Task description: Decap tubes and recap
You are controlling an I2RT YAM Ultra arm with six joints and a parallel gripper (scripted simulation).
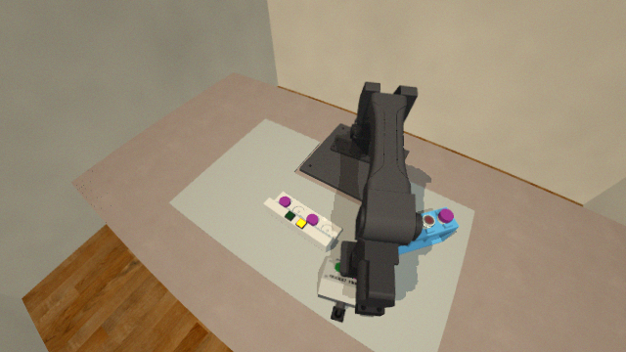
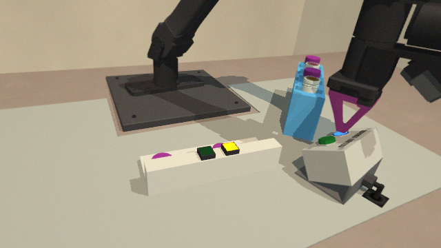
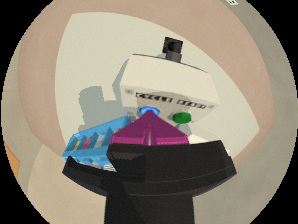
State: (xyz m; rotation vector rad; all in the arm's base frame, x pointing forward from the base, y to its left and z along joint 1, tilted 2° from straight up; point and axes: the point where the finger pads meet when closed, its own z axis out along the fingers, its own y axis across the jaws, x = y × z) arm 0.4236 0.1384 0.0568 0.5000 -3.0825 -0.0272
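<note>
My gripper is now 10 mm above the blue cycle key. Round my hand: green ready key 10 mm ahead, 40 mm to the right, 10 mm below.
</note>
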